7 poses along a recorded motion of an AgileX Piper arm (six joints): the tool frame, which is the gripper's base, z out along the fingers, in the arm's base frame.
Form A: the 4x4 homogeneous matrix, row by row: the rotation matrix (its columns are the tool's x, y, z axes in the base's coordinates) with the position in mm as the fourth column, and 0 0 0 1 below. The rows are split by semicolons.
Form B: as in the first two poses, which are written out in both.
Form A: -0.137 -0.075 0.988 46.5; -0.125 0.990 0.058 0.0; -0.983 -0.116 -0.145 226.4; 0 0 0 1
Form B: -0.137 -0.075 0.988 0.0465; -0.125 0.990 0.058 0.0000; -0.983 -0.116 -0.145 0.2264; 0 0 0 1
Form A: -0.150 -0.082 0.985 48.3; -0.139 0.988 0.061 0.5; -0.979 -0.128 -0.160 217.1; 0 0 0 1
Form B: -0.150 -0.082 0.985 0.0483; -0.139 0.988 0.061 0.0005; -0.979 -0.128 -0.160 0.2171; 0 0 0 1
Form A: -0.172 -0.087 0.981 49.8; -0.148 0.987 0.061 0.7; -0.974 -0.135 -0.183 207.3; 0 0 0 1
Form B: -0.172 -0.087 0.981 0.0498; -0.148 0.987 0.061 0.0007; -0.974 -0.135 -0.183 0.2073; 0 0 0 1
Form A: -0.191 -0.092 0.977 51.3; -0.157 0.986 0.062 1.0; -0.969 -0.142 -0.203 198.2; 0 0 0 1
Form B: -0.191 -0.092 0.977 0.0513; -0.157 0.986 0.062 0.0010; -0.969 -0.142 -0.203 0.1982; 0 0 0 1
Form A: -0.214 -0.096 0.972 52.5; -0.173 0.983 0.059 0.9; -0.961 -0.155 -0.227 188.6; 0 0 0 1
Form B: -0.214 -0.096 0.972 0.0525; -0.173 0.983 0.059 0.0009; -0.961 -0.155 -0.227 0.1886; 0 0 0 1
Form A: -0.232 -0.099 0.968 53.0; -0.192 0.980 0.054 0.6; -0.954 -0.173 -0.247 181.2; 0 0 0 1
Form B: -0.232 -0.099 0.968 0.0530; -0.192 0.980 0.054 0.0006; -0.954 -0.173 -0.247 0.1812; 0 0 0 1
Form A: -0.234 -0.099 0.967 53.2; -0.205 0.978 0.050 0.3; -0.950 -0.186 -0.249 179.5; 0 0 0 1
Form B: -0.234 -0.099 0.967 0.0532; -0.205 0.978 0.050 0.0003; -0.950 -0.186 -0.249 0.1795; 0 0 0 1
